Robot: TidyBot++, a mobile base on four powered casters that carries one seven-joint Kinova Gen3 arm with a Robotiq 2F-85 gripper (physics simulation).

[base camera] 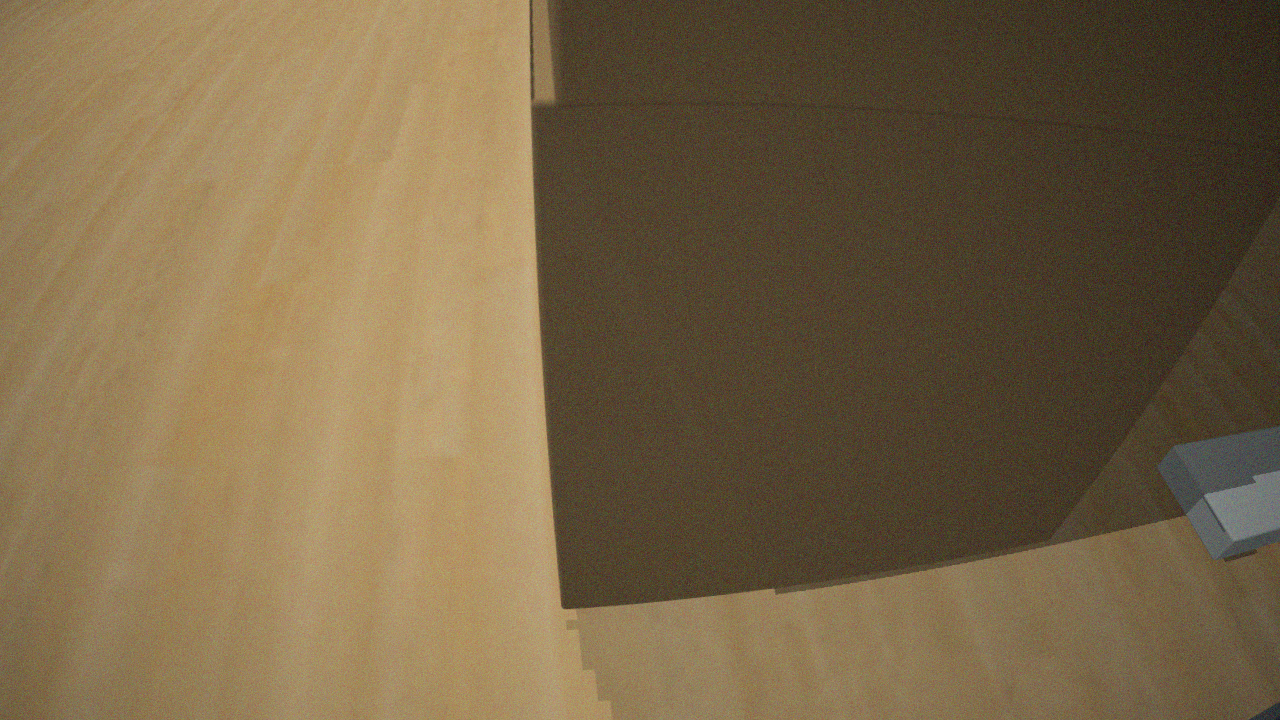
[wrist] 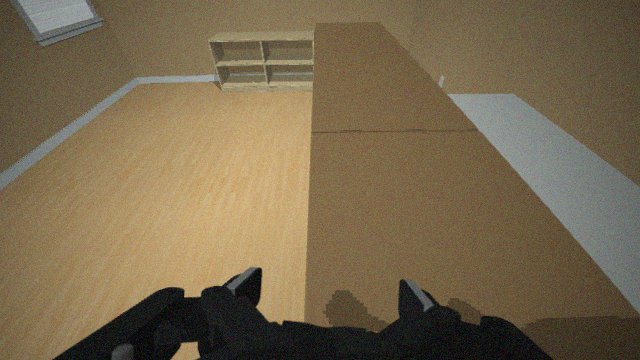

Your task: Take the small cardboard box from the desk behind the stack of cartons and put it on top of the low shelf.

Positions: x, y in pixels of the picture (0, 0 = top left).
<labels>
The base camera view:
stack of cartons: 820, 296
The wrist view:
my gripper: 328, 289
stack of cartons: 402, 185
grey desk: 587, 195
</labels>
